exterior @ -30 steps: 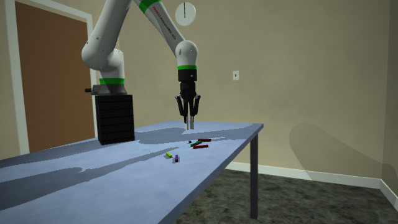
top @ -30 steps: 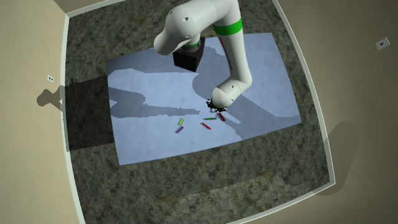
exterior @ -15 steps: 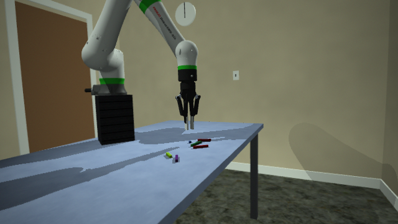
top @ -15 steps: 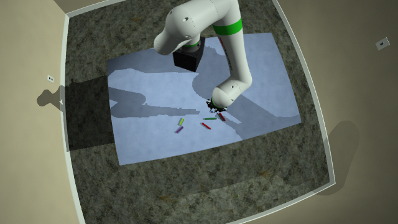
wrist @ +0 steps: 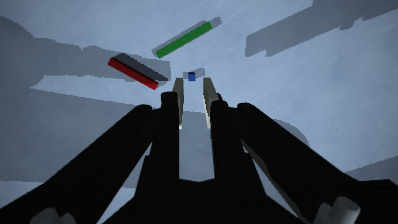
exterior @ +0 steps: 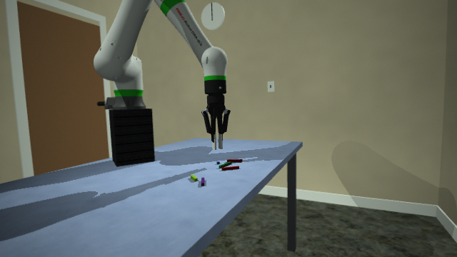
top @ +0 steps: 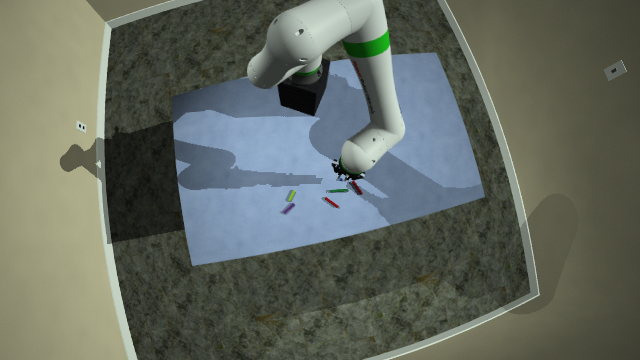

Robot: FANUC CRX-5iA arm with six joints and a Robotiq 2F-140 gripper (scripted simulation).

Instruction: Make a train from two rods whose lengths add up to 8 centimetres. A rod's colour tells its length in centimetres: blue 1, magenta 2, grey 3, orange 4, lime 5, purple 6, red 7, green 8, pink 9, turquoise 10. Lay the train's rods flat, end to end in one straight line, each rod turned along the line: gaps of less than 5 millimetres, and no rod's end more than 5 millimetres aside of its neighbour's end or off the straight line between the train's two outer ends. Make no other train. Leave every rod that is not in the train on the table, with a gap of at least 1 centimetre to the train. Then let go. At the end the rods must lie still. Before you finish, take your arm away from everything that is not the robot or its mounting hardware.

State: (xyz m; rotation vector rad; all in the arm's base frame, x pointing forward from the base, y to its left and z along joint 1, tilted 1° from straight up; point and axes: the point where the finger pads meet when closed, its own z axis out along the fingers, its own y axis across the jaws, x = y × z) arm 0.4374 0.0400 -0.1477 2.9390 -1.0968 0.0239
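Now: hand 100 mm above the blue rod. Round my hand: red rod: 60 mm ahead, 60 mm to the left, 100 mm below; then green rod: 40 mm ahead, 20 mm to the right, 100 mm below; then lime rod: 10 mm ahead, 230 mm to the right, 100 mm below.
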